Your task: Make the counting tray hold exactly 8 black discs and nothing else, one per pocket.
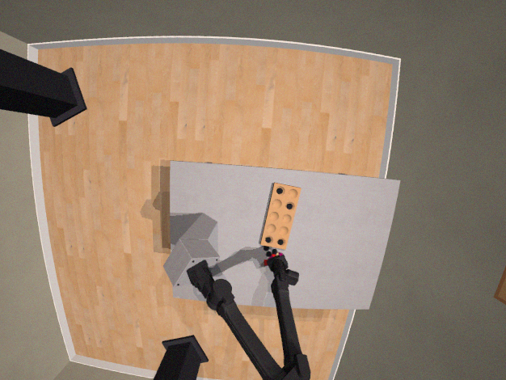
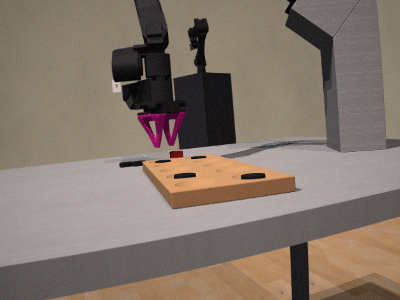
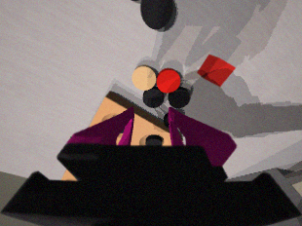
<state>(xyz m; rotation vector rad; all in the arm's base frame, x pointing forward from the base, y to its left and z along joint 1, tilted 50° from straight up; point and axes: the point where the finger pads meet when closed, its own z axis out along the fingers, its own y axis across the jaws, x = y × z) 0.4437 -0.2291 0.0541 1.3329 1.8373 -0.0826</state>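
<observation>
My hand is 50 mm above the tan disc, 30 mm to the left of it and 10 mm short of it. From my hand the other things lie so: wooden counting tray (200 mm to the left, 90 mm ahead, 40 mm below); then red disc (50 mm below, 30 mm to the right, 20 mm behind); then red cube (70 mm behind, 50 mm to the right, 40 mm below).
</observation>
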